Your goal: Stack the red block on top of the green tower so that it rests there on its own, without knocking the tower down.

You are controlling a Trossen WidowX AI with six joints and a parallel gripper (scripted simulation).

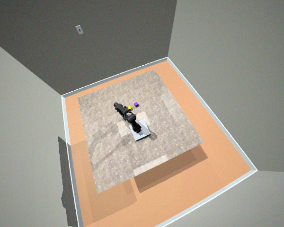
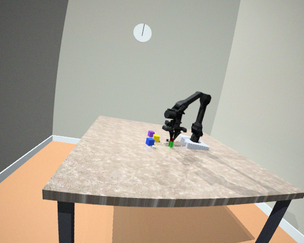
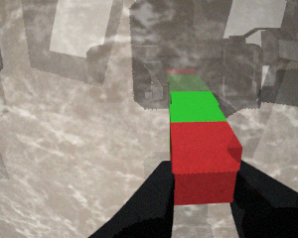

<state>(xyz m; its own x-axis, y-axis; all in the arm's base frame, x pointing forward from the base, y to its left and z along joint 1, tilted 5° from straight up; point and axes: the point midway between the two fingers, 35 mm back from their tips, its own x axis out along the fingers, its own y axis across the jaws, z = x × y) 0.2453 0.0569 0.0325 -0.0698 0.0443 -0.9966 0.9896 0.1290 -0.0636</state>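
Right now the red block is right at my gripper tip. Also, from my gripper tip: small white cube: 15 cm ahead, 4 cm to the left, 5 cm below; yellow cube: 8 cm ahead, 11 cm to the right, 3 cm below; blue cube: 16 cm ahead, 2 cm to the right, 3 cm below.
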